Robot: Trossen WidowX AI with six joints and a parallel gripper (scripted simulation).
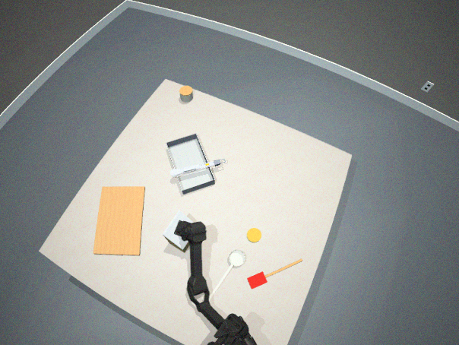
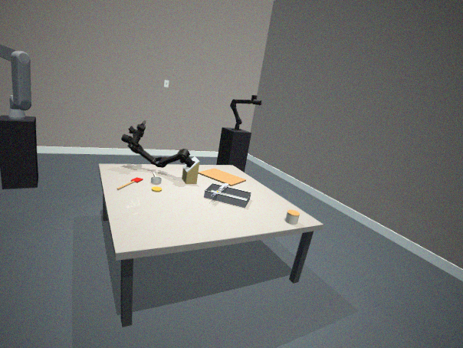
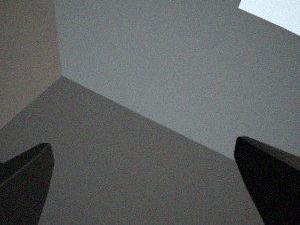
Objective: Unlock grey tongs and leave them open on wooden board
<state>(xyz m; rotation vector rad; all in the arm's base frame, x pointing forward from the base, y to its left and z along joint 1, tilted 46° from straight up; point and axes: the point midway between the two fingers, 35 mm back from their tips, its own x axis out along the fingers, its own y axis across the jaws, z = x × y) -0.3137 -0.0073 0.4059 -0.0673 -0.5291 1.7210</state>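
Right now my gripper tip is 75 cm short of the yellow lock piece, 33 cm above it and 31 cm to the right of it. Also, from my gripper tip: roasting tin (74 cm ahead, 41 cm to the left, 37 cm below); then wooden board (63 cm to the left, 39 cm below, 32 cm ahead); then yellow disc (50 cm ahead, 38 cm below, 3 cm to the right).
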